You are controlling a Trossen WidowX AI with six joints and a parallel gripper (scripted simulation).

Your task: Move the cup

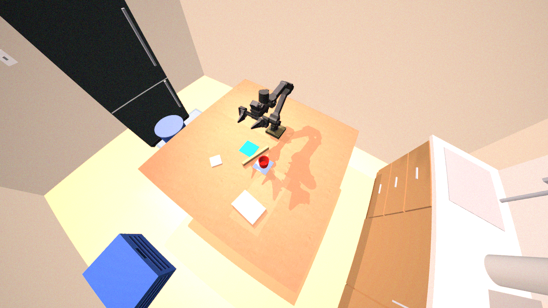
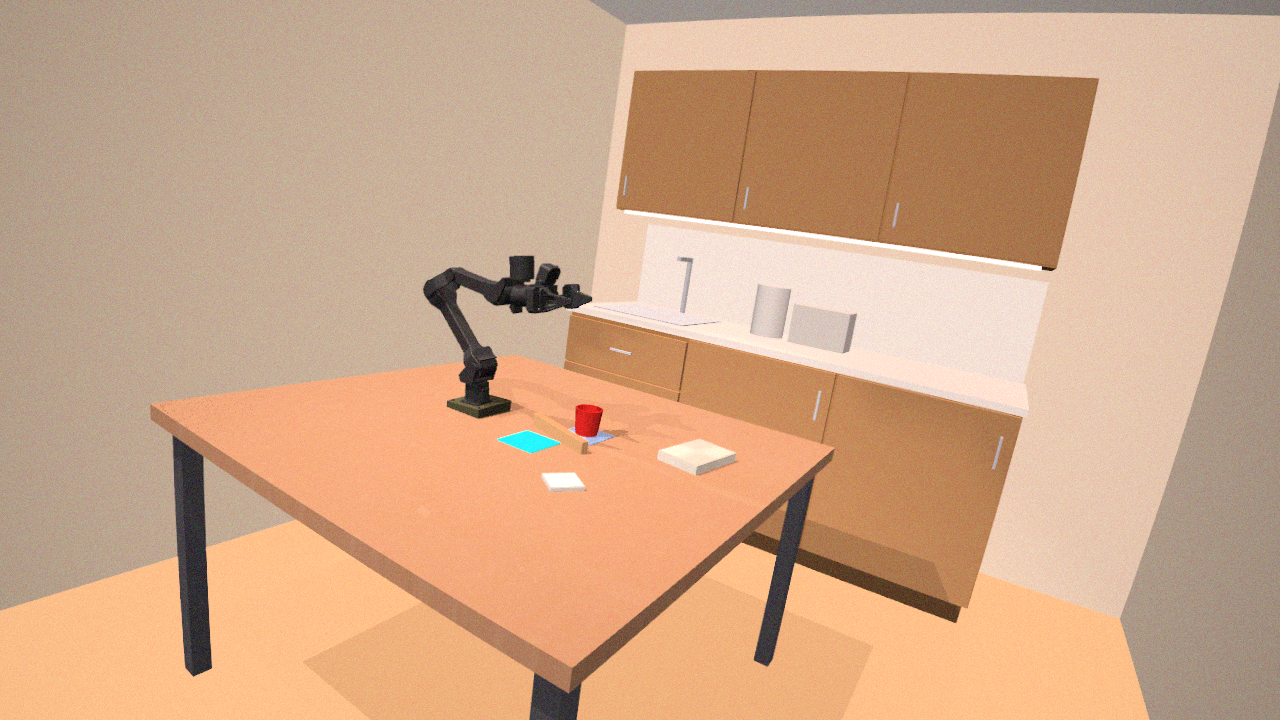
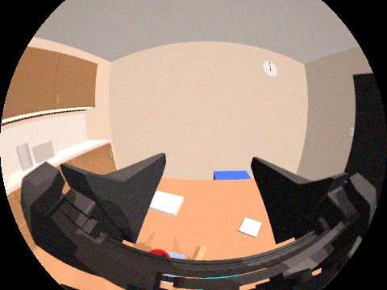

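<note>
The red cup lies 1 cm behind my gripper tip, 11 cm to the left of it and 33 cm below it. From my gripper tip the other things lie so: pale blue pad 1 cm behind, 11 cm to the left, 38 cm below; wooden bar 4 cm behind, 3 cm to the left, 36 cm below; cyan pad 7 cm behind, 6 cm to the right, 38 cm below.
</note>
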